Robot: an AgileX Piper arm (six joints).
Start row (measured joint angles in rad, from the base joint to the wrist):
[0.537 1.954 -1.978 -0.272 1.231 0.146]
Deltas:
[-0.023 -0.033 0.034 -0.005 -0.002 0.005]
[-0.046 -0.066 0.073 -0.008 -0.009 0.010]
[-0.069 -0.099 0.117 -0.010 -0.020 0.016]
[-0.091 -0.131 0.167 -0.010 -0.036 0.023]
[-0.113 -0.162 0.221 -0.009 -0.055 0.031]
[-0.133 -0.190 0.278 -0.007 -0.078 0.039]
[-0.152 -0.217 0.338 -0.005 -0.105 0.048]
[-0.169 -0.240 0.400 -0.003 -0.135 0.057]
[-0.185 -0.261 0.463 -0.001 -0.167 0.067]
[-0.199 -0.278 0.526 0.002 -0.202 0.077]
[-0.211 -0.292 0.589 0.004 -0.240 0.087]
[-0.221 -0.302 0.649 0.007 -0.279 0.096]
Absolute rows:
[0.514 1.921 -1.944 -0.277 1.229 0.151]
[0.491 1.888 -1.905 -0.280 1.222 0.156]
[0.468 1.855 -1.861 -0.282 1.211 0.162]
[0.446 1.823 -1.811 -0.282 1.195 0.169]
[0.424 1.792 -1.757 -0.281 1.176 0.177]
[0.404 1.764 -1.700 -0.279 1.153 0.185]
[0.385 1.737 -1.640 -0.277 1.126 0.194]
[0.368 1.714 -1.578 -0.275 1.096 0.203]
[0.352 1.693 -1.515 -0.273 1.064 0.213]
[0.338 1.676 -1.452 -0.270 1.029 0.223]
[0.326 1.662 -1.389 -0.268 0.991 0.233]
[0.316 1.652 -1.329 -0.265 0.952 0.242]

